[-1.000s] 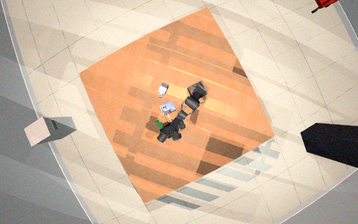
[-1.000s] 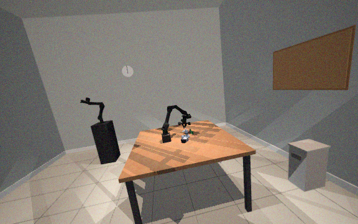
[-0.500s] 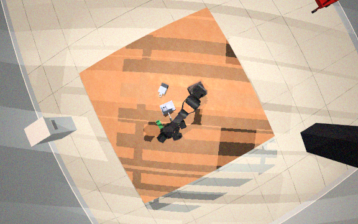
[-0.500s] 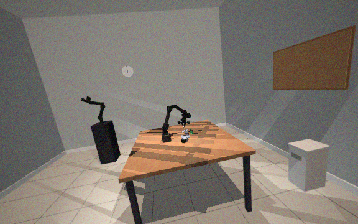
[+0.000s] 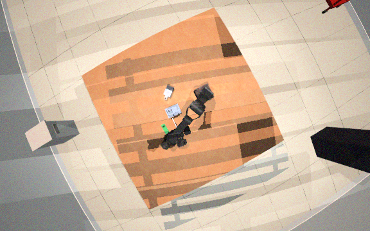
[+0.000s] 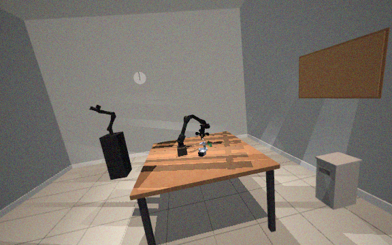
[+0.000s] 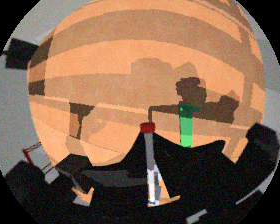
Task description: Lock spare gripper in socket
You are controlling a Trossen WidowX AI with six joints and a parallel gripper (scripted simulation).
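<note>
My gripper tip is 10 cm short of the green part, 5 cm to the left of it and 6 cm above it. From my gripper tip the other things lie so: grey mount 1 cm behind, 18 cm to the right, 3 cm below; then spare gripper 4 cm behind, 32 cm to the right, 6 cm below.
</note>
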